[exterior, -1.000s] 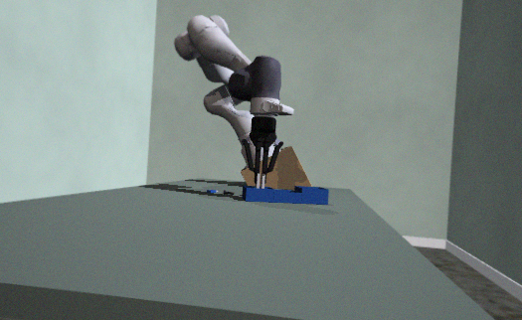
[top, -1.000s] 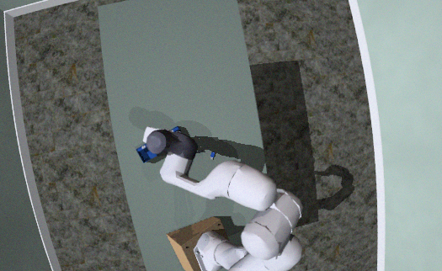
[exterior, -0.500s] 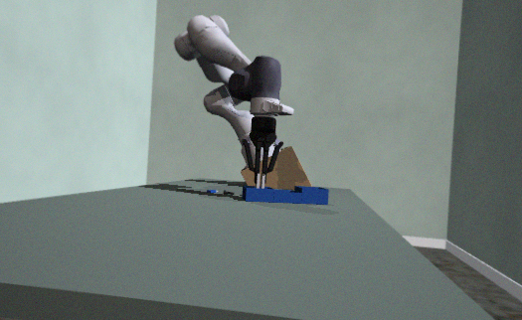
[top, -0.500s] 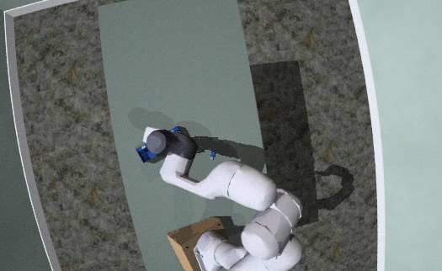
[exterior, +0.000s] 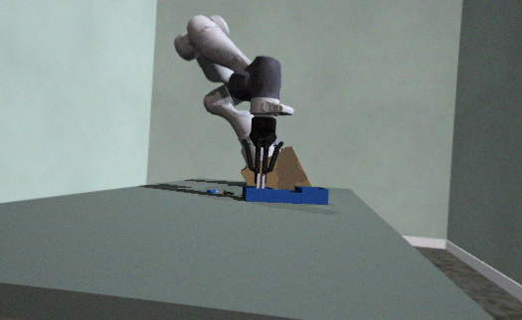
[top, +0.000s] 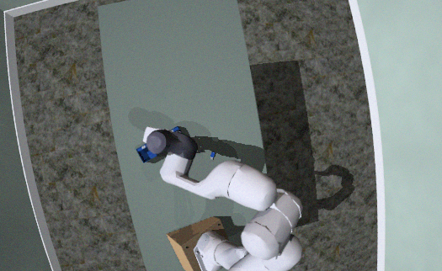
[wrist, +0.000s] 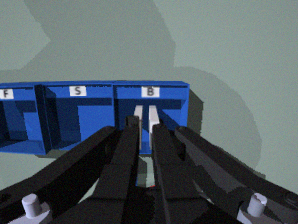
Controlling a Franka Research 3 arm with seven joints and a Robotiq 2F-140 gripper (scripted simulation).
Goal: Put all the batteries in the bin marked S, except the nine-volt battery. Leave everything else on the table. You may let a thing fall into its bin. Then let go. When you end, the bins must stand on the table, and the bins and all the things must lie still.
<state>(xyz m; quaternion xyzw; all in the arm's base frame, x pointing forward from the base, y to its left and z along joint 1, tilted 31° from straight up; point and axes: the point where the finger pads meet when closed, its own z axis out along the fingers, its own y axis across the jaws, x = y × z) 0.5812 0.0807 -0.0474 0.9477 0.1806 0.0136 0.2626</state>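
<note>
My hand is 70 mm to the right of the blue bin, 30 mm past it and 30 mm above it. Also, from my hand: blue nine-volt battery 80 mm behind, 40 mm below; red cylindrical battery 110 mm behind, 50 mm to the right, 40 mm below; green item 150 mm behind, 40 mm below, 10 mm to the left.
</note>
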